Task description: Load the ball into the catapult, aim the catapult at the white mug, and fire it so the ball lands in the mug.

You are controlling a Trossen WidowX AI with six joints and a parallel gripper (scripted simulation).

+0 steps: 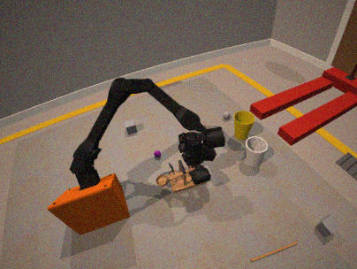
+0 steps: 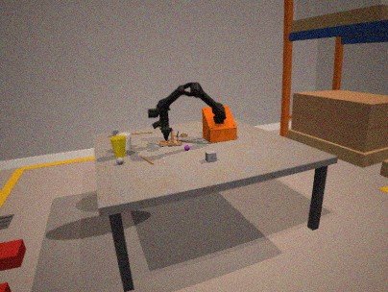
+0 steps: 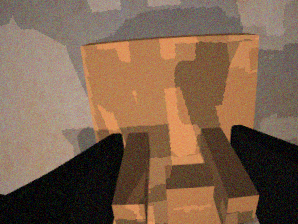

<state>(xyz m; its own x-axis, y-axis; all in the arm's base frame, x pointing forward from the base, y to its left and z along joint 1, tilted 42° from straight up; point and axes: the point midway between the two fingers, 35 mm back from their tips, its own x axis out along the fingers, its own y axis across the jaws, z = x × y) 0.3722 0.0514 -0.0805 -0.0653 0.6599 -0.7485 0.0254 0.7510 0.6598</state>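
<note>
Now: the purple ball 110 mm behind my gripper tip, 170 mm to the left of it and 20 mm below it. Round my gripper tip: wooden catapult 70 mm behind, 20 mm to the left, 20 mm above; then white mug 280 mm ahead, 10 mm to the right, 10 mm below; then yellow cup 310 mm ahead, 140 mm to the left.
</note>
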